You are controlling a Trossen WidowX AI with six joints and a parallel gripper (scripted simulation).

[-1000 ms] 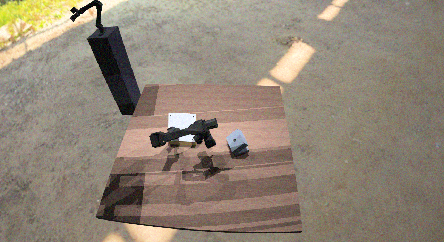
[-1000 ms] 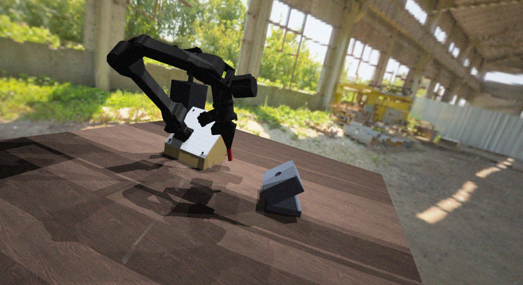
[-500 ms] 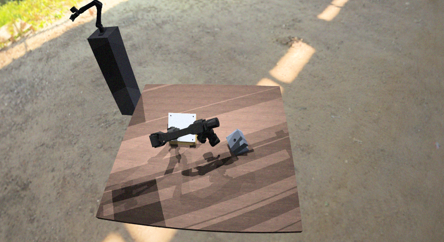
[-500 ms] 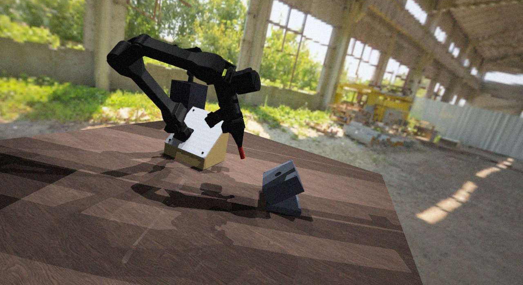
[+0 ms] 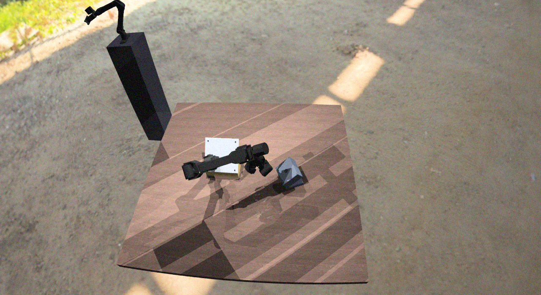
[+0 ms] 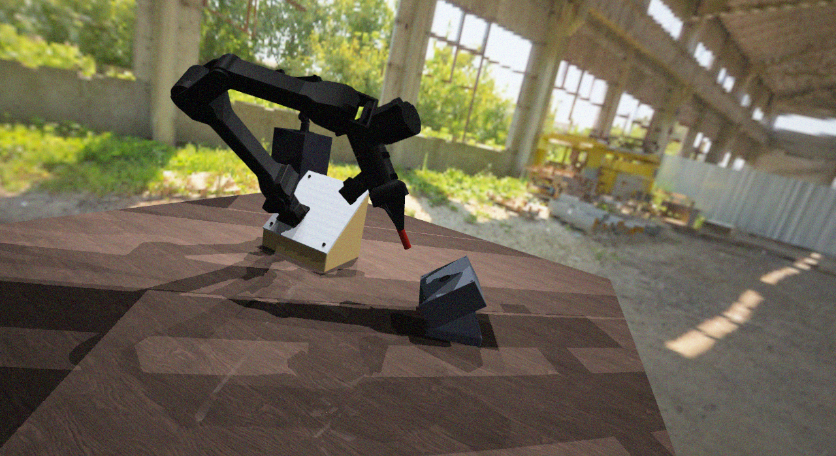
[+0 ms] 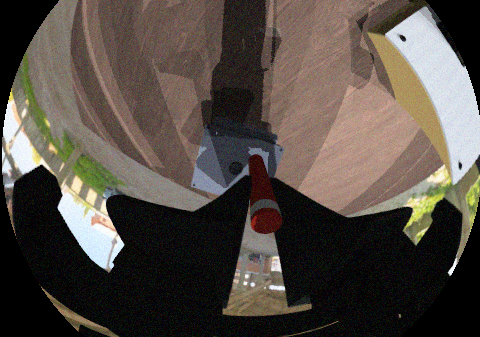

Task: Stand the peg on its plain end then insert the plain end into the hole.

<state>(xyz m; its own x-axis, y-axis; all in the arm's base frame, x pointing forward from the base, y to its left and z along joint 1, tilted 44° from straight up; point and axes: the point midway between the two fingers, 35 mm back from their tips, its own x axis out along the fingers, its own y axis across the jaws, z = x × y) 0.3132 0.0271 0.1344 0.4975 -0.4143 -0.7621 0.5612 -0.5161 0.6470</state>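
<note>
The grey sloped panel is 11 cm ahead of my gripper tip, 4 cm to the left of it and 10 cm below it. The rest, counted from my gripper tip: red peg (1 cm behind, 1 cm above).
</note>
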